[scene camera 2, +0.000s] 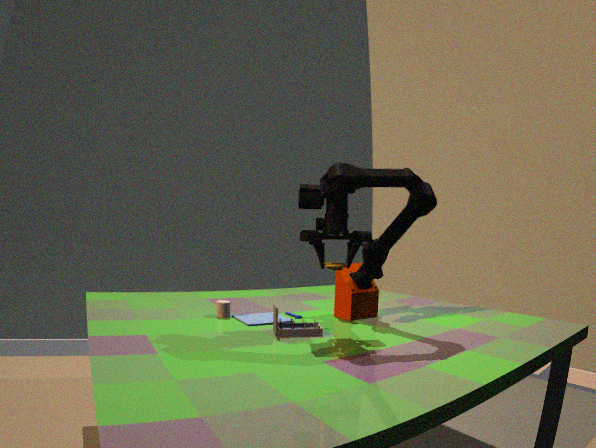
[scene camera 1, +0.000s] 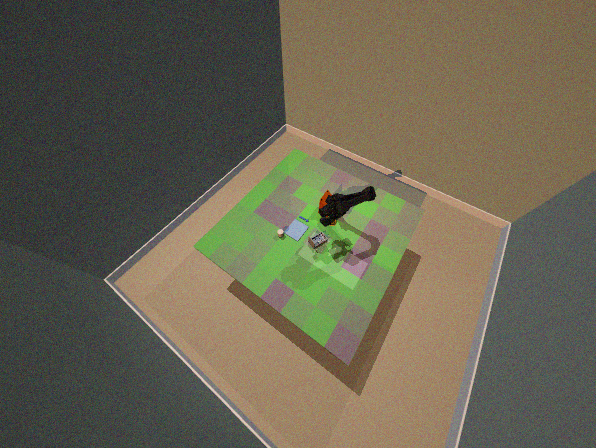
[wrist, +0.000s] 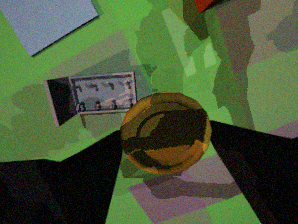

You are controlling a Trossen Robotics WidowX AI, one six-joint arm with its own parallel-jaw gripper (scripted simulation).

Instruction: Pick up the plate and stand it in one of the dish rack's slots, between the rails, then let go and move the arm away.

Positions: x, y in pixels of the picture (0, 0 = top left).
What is my gripper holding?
A plate.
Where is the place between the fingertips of my gripper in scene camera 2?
335, 268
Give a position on a plate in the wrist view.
166, 132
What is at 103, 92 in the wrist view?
A dish rack.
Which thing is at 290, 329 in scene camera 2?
A dish rack.
